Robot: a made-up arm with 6 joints.
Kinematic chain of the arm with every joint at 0, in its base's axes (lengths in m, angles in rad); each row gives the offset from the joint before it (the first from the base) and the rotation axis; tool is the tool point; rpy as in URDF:
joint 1: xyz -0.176 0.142 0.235 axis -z
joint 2: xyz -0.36 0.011 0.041 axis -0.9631 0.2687 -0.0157
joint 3: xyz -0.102 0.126 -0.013 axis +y
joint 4: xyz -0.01 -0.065 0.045 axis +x
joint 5: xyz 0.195 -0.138 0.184 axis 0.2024 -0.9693 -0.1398
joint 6: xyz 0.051 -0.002 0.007 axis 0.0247 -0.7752 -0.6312
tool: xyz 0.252 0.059 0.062 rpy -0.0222 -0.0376 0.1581
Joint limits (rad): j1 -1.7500..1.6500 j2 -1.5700..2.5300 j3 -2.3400..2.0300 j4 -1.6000..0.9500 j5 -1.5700..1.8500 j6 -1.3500..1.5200
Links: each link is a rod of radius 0.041 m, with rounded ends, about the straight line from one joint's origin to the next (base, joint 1, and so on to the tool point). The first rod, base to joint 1, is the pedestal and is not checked.
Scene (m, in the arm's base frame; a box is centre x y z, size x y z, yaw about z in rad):
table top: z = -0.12
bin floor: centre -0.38 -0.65 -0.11 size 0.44 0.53 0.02 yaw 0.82
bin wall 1: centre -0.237 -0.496 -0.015 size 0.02 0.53 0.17 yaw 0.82
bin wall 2: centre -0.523 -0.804 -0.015 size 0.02 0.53 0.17 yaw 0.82
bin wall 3: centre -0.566 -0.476 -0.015 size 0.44 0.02 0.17 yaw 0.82
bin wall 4: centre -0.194 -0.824 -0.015 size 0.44 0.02 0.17 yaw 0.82
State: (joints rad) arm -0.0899 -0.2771 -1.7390 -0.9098 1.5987 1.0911
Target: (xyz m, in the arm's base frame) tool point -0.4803 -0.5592 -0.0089
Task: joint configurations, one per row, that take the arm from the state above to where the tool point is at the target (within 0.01 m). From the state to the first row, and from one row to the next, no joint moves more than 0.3 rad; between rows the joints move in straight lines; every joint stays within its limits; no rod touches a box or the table.
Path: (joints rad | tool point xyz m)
1: -0.3799 -0.0857 -1.7103 -0.7074 1.6825 1.1769 | -0.9982 -0.1488 0.1355
2: -0.6700 0.1056 -1.6816 -0.5050 1.7662 1.2628 | -0.7718 -0.4298 0.1778
3: -0.9600 0.2970 -1.6529 -0.3027 1.8500 1.3486 | -0.4803 -0.5592 0.2474
4: -1.0348 0.0873 -1.8735 -0.3799 1.7882 1.2543 | -0.4662 -0.5849 0.1164
5: -1.1095 -0.1223 -2.0941 -0.4571 1.7265 1.1600 | -0.4803 -0.5592 -0.0089

